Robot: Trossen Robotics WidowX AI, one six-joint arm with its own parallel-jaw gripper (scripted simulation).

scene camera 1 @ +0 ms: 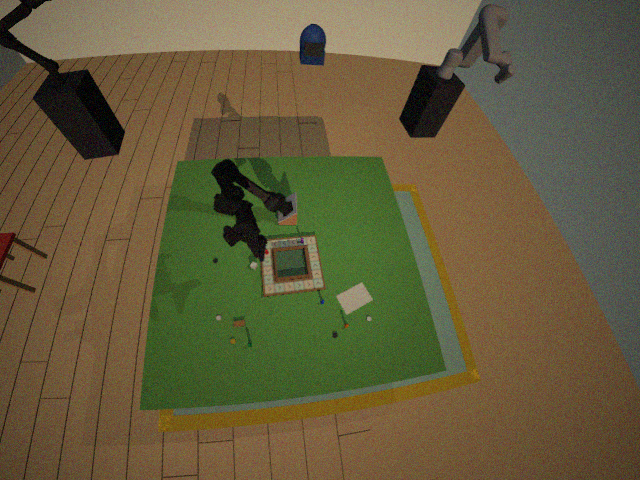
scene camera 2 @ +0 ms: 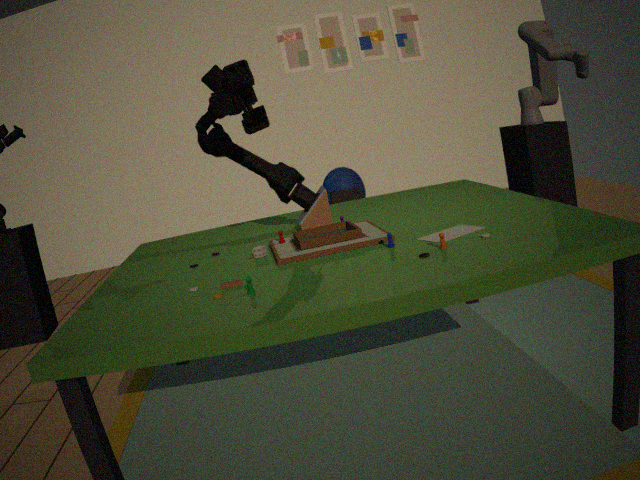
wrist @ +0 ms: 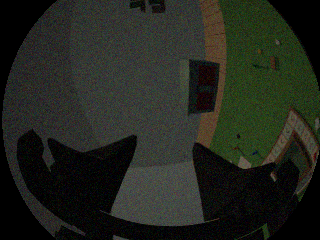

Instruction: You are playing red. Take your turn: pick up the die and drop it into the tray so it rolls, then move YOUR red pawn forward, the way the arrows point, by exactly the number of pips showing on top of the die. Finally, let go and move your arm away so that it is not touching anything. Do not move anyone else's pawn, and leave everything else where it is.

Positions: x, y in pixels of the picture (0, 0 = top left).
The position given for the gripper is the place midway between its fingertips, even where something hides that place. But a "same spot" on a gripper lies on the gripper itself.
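You'd see the gripper in scene camera 1 and you'd see it in scene camera 2, and it's the same spot on the gripper (scene camera 1: 251, 237) as on the gripper (scene camera 2: 244, 80). The gripper shows in the wrist view (165, 143) too.
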